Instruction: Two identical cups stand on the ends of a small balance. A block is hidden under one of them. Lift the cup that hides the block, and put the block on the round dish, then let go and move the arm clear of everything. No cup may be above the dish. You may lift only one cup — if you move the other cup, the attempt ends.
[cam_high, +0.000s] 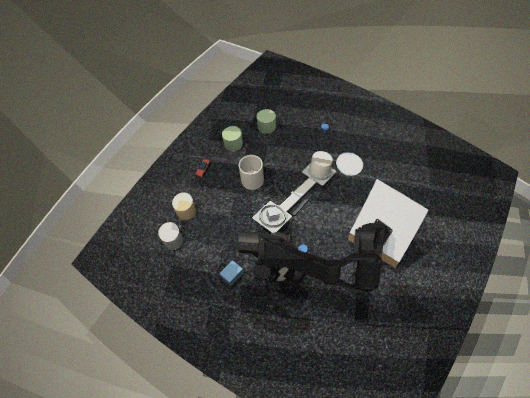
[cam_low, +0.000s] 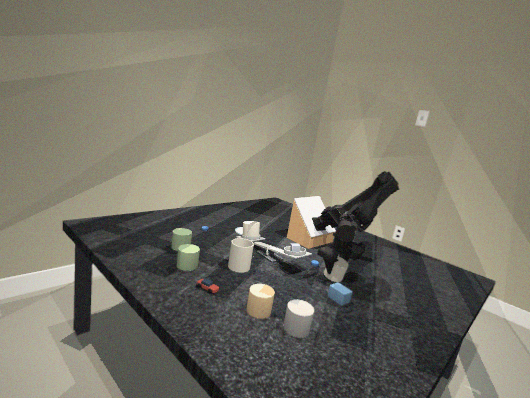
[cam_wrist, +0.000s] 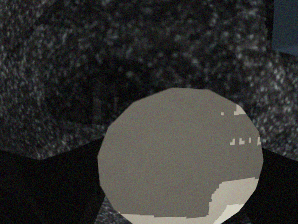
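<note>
Right now my gripper tip is 11 cm to the left of the grey block, 11 cm short of it and 6 cm below it. The rest, counted from my gripper tip: blue block (10 cm to the left, 10 cm ahead, 1 cm below); orange cylinder (39 cm ahead, 4 cm to the left, 1 cm above); grey cylinder (32 cm ahead, 14 cm to the left, 1 cm above).
</note>
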